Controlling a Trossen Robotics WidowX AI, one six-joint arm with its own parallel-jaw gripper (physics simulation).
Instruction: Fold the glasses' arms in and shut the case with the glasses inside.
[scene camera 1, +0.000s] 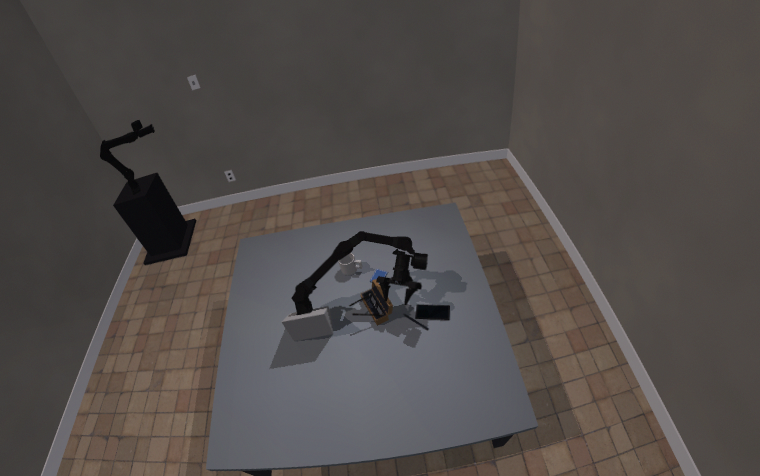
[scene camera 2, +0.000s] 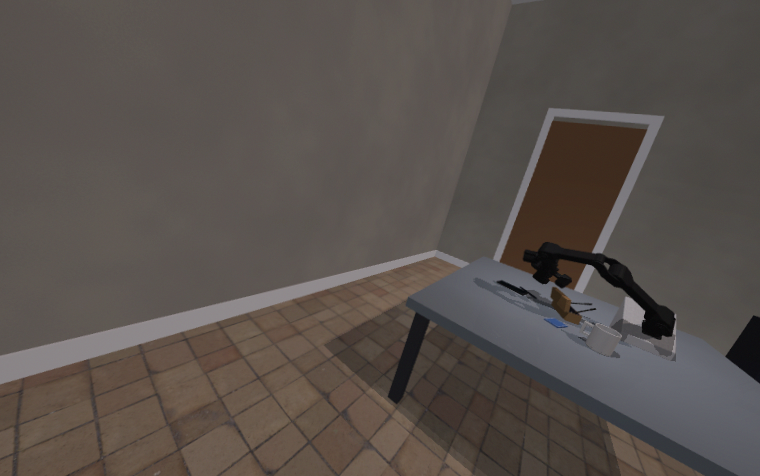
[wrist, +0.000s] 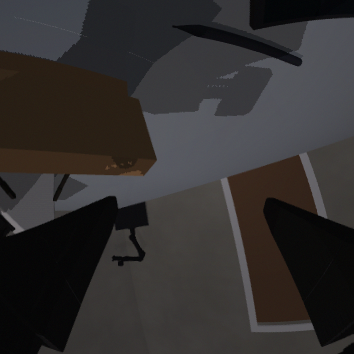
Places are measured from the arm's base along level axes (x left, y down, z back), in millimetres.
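Pixels of known places: gripper, fingertip midpoint: (scene camera 1: 395, 303) (scene camera 2: 552, 280) (wrist: 191, 204); arm's base, link origin: (scene camera 1: 304, 312) (scene camera 2: 651, 329) (wrist: 2, 218).
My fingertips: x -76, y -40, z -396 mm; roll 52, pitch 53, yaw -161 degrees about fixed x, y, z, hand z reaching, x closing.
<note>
For each thing: its middle in the pictures, then the offset to it from my fingertips.
- black phone, body centre: (scene camera 1: 432, 312) (scene camera 2: 511, 287) dx -11, dy +120, dz -158 mm
- dark pen, body centre: (wrist: 249, 43) (scene camera 1: 414, 321) (scene camera 2: 528, 292) dx -35, dy +120, dz -70 mm
- blue card, body centre: (scene camera 1: 378, 276) (scene camera 2: 555, 322) dx +256, dy +122, dz +38 mm
- white mug, body centre: (scene camera 1: 350, 263) (scene camera 2: 599, 336) dx +338, dy +77, dz +161 mm
The brown glasses case (scene camera 1: 383, 316) (scene camera 2: 559, 301) (wrist: 65, 115) stands open on the table, its lid raised on the side away from the arm's base. The dark glasses (scene camera 1: 361, 314) (scene camera 2: 581, 303) sit in it, with both arms unfolded and sticking out toward the arm's base. Parts of the arms show at the lower left in the wrist view; the frame is too small or hidden to make out well. My gripper (scene camera 1: 395, 299) (scene camera 2: 552, 282) (wrist: 191, 204) is wide open and empty, above the table on the outer side of the raised lid. Its left finger is close to the lid; contact cannot be told.
A black phone (scene camera 1: 432, 312) (scene camera 2: 511, 287) (wrist: 305, 10) and a dark pen (scene camera 1: 416, 321) (scene camera 2: 527, 292) (wrist: 240, 42) lie beyond the case. A blue card (scene camera 1: 379, 274) (scene camera 2: 555, 322) lies beside it. A white mug (scene camera 1: 347, 265) (scene camera 2: 603, 339) stands nearer the arm's base.
</note>
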